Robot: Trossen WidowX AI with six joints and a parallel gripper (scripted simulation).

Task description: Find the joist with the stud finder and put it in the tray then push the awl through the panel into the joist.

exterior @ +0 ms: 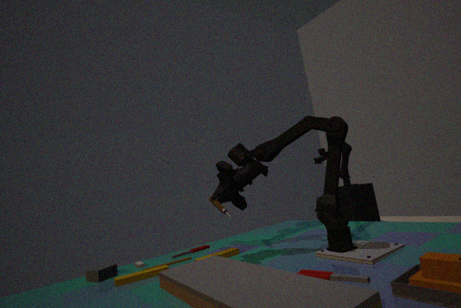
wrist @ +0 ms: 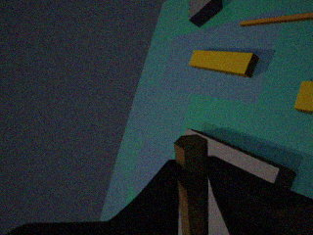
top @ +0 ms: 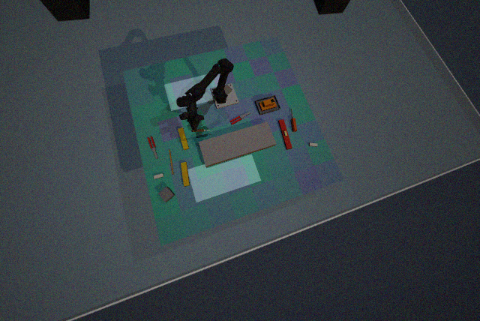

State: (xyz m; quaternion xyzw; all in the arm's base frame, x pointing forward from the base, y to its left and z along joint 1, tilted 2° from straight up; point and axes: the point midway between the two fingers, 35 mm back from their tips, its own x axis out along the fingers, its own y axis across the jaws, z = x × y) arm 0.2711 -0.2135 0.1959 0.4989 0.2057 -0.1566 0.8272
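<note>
The brown-handled awl lies 5 cm to the left of my gripper tip, 2 cm below it and 1 cm behind it. Round my gripper tip: pencil 20 cm to the right, 20 cm below, 12 cm ahead; then grey block 33 cm ahead, 24 cm to the right, 18 cm below; then grey tray 56 cm to the left, 20 cm behind, 19 cm below.
</note>
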